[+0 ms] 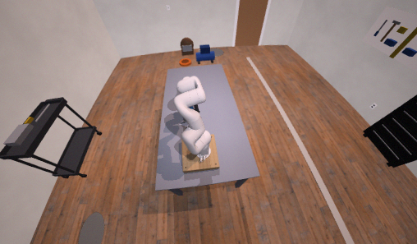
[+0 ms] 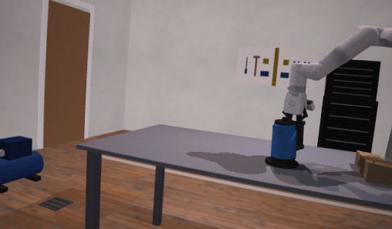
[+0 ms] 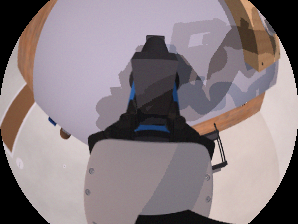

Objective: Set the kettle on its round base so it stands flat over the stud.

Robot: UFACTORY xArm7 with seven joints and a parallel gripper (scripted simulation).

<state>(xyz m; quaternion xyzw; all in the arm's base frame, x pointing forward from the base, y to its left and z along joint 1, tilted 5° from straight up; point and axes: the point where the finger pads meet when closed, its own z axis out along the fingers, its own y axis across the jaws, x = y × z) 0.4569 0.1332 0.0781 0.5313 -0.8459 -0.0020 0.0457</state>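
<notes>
Now: hand 60 mm above the blue kettle, 20 mm to the right of it and 10 mm short of it. The rest, counted from my hand: black round base (170 mm below, 50 mm to the left, 20 mm ahead).
</notes>
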